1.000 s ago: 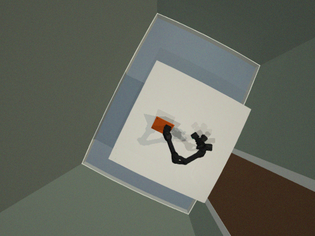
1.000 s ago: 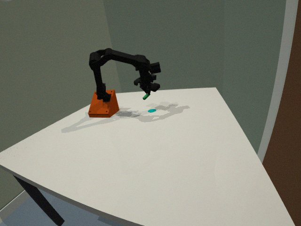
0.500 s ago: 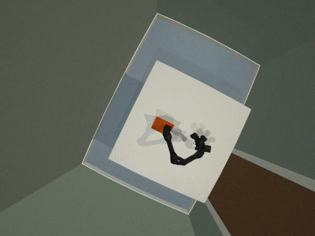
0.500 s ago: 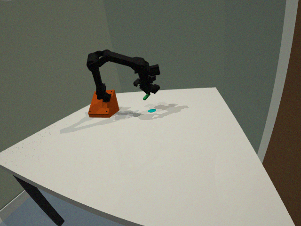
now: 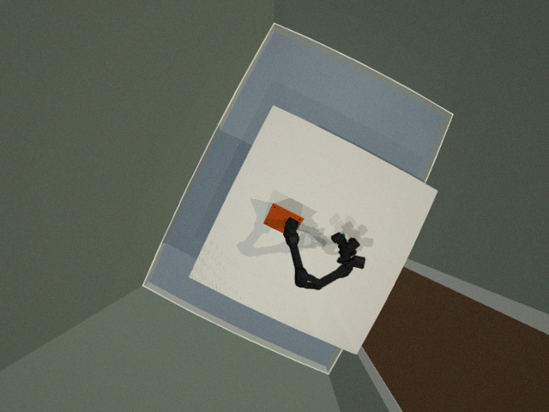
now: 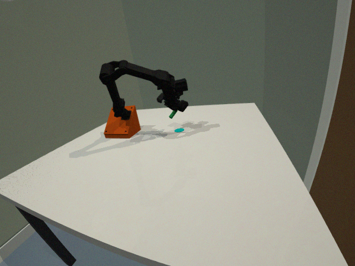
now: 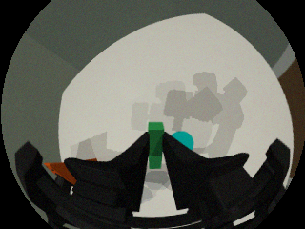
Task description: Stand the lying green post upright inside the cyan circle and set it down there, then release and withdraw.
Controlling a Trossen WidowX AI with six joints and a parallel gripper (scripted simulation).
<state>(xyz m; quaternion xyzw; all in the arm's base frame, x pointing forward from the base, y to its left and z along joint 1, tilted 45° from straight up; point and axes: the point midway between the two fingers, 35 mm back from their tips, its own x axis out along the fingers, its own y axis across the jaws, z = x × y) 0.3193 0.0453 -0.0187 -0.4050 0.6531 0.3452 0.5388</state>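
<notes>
My gripper tip is now 2 cm short of the cyan circle, 3 cm to the left of it and 12 cm above it. Round my gripper tip: green post: 1 cm behind, 1 cm to the right, 1 cm below.
</notes>
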